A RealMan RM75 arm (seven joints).
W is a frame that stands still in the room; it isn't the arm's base.
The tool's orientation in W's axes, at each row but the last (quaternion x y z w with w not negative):
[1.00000 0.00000 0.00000 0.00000]
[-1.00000 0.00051 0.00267 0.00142]
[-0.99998 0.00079 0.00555 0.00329]
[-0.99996 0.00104 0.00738 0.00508]
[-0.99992 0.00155 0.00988 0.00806]
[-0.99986 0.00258 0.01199 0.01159]
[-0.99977 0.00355 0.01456 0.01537]
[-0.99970 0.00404 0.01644 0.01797]
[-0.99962 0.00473 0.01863 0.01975]
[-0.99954 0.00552 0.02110 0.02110]
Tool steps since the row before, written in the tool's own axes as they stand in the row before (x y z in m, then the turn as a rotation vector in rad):
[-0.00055 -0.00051 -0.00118 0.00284 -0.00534 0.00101]
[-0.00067 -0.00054 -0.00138 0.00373 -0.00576 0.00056]
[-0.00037 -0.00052 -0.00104 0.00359 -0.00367 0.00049]
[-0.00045 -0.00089 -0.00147 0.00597 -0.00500 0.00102]
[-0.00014 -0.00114 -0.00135 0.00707 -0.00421 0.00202]
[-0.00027 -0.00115 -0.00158 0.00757 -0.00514 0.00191]
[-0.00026 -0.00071 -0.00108 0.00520 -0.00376 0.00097]
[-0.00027 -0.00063 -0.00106 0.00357 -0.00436 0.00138]
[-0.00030 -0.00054 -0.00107 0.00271 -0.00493 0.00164]
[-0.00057 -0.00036 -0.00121 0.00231 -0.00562 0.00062]
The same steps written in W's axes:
[-0.00055 0.00051 0.00118 0.00284 0.00534 -0.00101]
[-0.00066 0.00054 0.00139 0.00373 0.00576 -0.00056]
[-0.00036 0.00051 0.00105 0.00359 0.00367 -0.00051]
[-0.00043 0.00088 0.00149 0.00597 0.00500 -0.00106]
[-0.00011 0.00112 0.00137 0.00704 0.00422 -0.00209]
[-0.00023 0.00111 0.00161 0.00755 0.00515 -0.00197]
[-0.00022 0.00068 0.00111 0.00520 0.00375 -0.00101]
[-0.00023 0.00059 0.00109 0.00356 0.00438 -0.00134]
[-0.00025 0.00050 0.00110 0.00270 0.00497 -0.00155]
[-0.00051 0.00031 0.00125 0.00235 0.00562 -0.00048]

